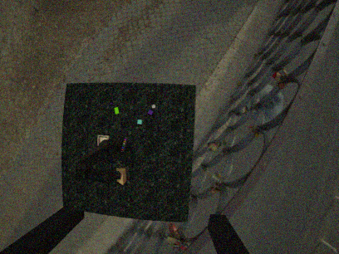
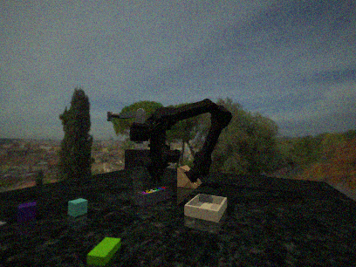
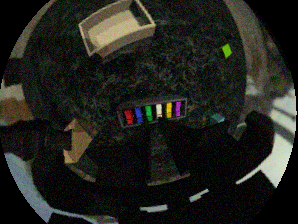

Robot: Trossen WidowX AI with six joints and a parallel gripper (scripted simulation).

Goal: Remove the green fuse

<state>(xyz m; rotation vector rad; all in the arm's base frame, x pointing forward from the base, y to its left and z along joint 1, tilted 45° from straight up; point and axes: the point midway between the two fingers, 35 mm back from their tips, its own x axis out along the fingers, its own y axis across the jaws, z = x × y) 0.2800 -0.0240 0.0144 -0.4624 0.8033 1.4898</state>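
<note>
Now: gripper tip 4 cm above the green fuse. From my gripper tip the other things lie so: tray: 20 cm to the left, 6 cm below, 1 cm behind.
</note>
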